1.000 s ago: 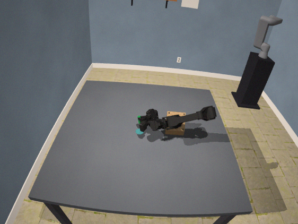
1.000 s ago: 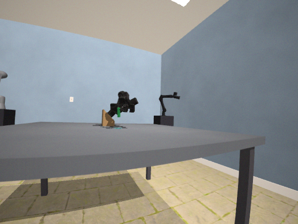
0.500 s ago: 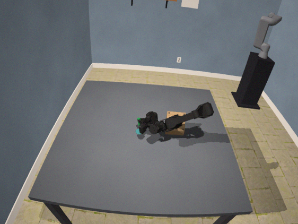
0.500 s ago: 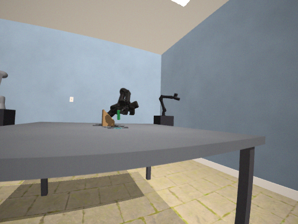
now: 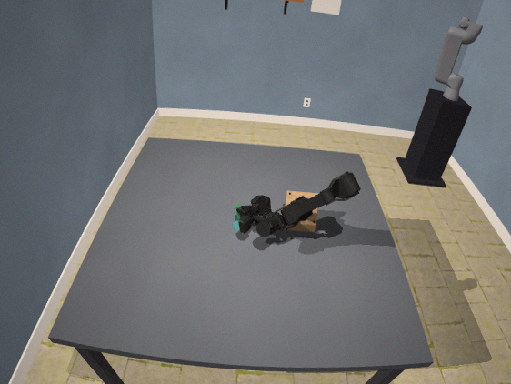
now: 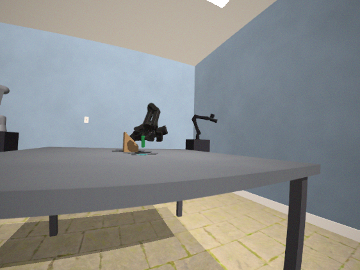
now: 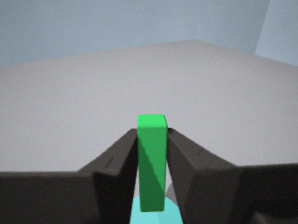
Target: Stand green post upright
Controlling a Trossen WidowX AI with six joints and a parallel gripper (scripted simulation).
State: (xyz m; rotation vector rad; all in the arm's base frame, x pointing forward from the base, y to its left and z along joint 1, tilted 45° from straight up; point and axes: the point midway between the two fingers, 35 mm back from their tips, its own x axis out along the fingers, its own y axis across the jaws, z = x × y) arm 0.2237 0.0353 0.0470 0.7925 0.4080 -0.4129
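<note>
The cyan circle is 20 mm ahead of my hand, 10 mm to the right of it and 100 mm below it. Also, from my hand: green post 20 mm ahead, 10 mm to the right, 30 mm below.
</note>
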